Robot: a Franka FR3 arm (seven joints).
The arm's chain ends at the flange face. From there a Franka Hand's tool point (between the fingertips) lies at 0.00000 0.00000 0.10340 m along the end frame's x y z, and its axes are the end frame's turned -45 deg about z.
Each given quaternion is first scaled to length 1.
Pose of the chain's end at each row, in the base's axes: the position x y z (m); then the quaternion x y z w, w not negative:
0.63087 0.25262 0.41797 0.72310 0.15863 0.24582 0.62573
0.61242 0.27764 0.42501 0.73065 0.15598 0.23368 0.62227
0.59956 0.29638 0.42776 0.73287 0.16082 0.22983 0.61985
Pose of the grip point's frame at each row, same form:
0.68816 0.16711 0.40804 0.60735 0.42327 -0.01235 0.67217
0.66780 0.19115 0.41298 0.61534 0.42371 -0.02224 0.66433
0.65501 0.21008 0.41474 0.61554 0.42904 -0.02487 0.66062

